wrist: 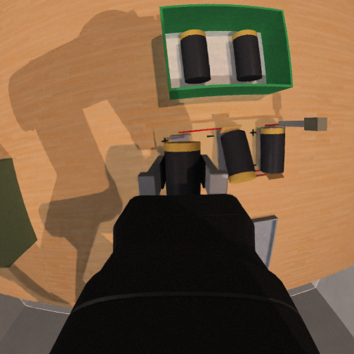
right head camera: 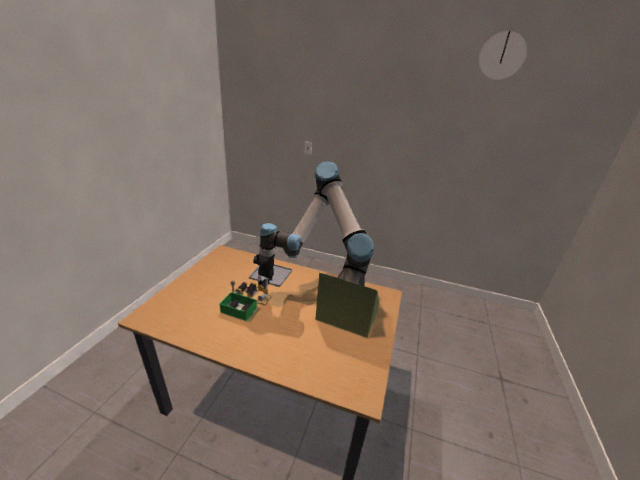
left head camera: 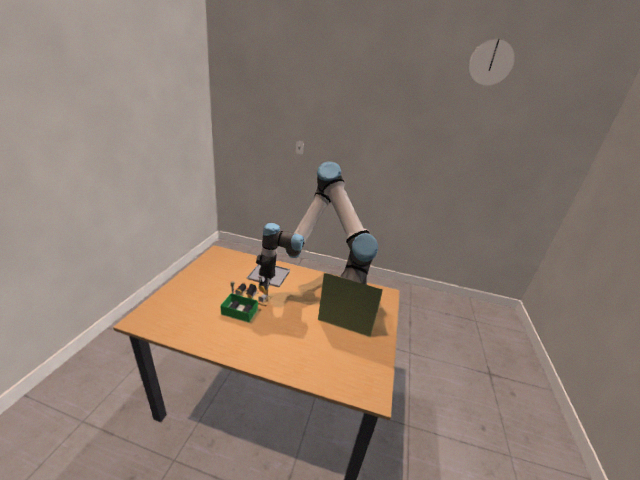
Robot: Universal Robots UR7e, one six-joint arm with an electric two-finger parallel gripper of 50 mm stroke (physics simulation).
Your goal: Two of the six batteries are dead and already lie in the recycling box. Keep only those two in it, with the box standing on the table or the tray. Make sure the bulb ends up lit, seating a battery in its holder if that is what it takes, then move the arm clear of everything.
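Pixels of known places: gripper, fingertip midpoint: [right head camera: 262,286] [left head camera: 263,287]; arm's base, link origin: [right head camera: 348,288] [left head camera: 351,288].
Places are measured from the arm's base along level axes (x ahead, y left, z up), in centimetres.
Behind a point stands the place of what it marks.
Note:
My gripper [left head camera: 264,285] {x 43.9, y 4.2, z -8.2 cm} [right head camera: 263,285] {x 43.9, y 4.2, z -8.2 cm} [wrist: 182,165] is shut on a black battery with a gold end [wrist: 183,164], held over the left part of the circuit board. A grey holder there [wrist: 179,136] is mostly hidden beneath. Two more batteries sit side by side on the board: a tilted one [wrist: 238,152] beside the held battery, and a straight one [wrist: 272,152] on its right. The green recycling box [left head camera: 236,313] {x 50.7, y 21.7, z -12.8 cm} [right head camera: 235,311] {x 50.3, y 21.7, z -12.3 cm} [wrist: 275,50] stands on the table with two batteries [wrist: 195,57] [wrist: 247,57] inside. I cannot make out the bulb or whether it is lit.
A grey tray [left head camera: 281,275] {x 41.9, y -19.7, z -16.2 cm} [right head camera: 284,274] {x 41.4, y -20.7, z -16.2 cm} [wrist: 265,232] lies behind the board, partly hidden by the arm. A dark green panel [left head camera: 350,304] {x -1.2, y 11.3, z -0.9 cm} [right head camera: 346,304] {x -1.3, y 11.3, z -0.7 cm} [wrist: 15,215] stands upright to the right in the head views. A small block on a stalk [wrist: 316,123] sticks out beside the board.

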